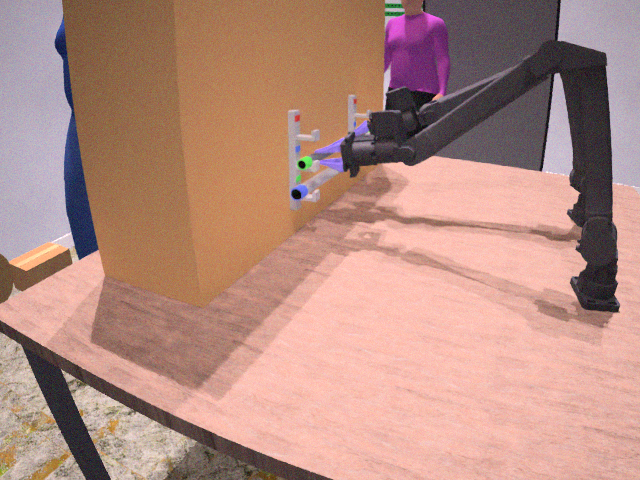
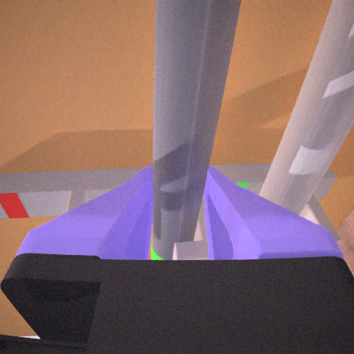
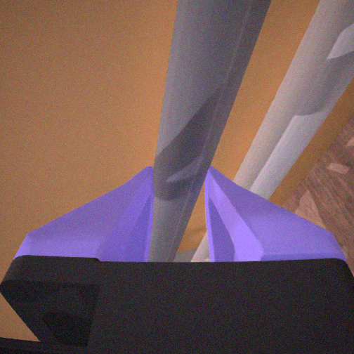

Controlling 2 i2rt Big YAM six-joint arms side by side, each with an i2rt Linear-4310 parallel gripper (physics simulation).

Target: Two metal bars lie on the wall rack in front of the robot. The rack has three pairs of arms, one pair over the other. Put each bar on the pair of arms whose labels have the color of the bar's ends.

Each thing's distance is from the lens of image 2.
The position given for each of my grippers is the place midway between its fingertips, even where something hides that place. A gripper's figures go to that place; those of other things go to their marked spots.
my left gripper [image 2: 178, 176]: 0.13 m
green-ended dark bar [image 2: 192, 53]: 0.08 m
blue-ended pale bar [image 2: 310, 141]: 0.14 m
The marked spots on the blue-ended pale bar and the green-ended dark bar are 0.08 m apart.
